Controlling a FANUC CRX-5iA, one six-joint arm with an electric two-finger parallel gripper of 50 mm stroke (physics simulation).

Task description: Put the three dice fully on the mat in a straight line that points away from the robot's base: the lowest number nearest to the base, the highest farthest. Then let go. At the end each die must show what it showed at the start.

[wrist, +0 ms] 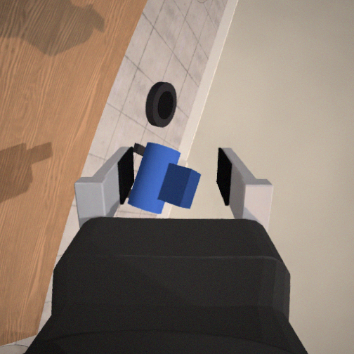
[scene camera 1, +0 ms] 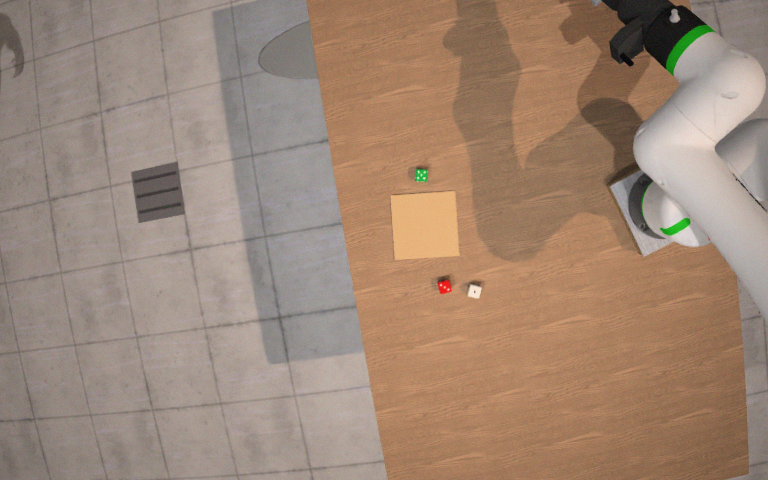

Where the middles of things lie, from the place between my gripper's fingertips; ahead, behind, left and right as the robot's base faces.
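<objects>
I can see the tan mat [scene camera 1: 424, 225], and it lies 260 mm below my hand, 280 mm ahead of it and 460 mm to the left of it.
</objects>
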